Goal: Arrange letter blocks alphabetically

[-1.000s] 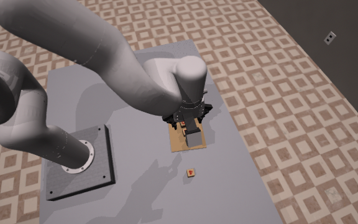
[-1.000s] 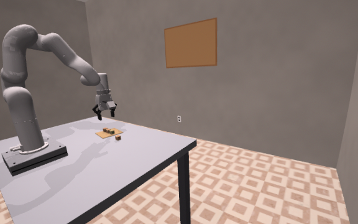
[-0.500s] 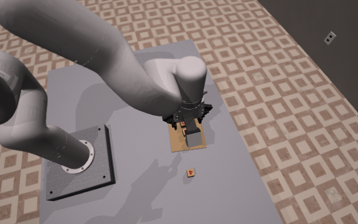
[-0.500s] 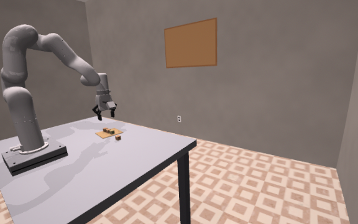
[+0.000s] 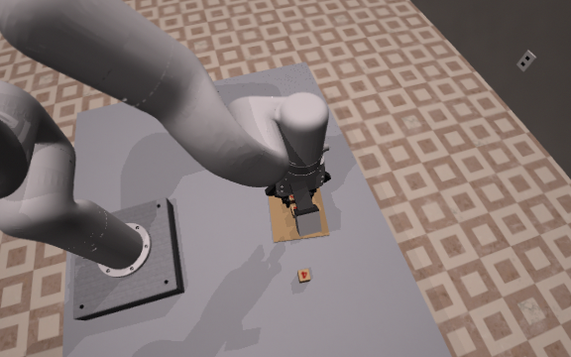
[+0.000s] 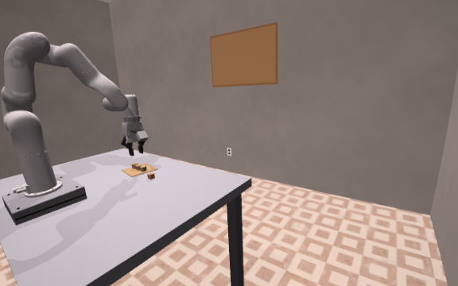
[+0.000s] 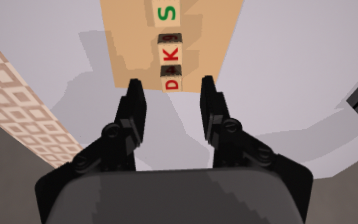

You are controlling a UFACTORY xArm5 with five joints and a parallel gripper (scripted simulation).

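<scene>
The tan mat is 11 cm below my hand. Round my hand: wooden letter block: 4 cm to the left, 9 cm below.
</scene>
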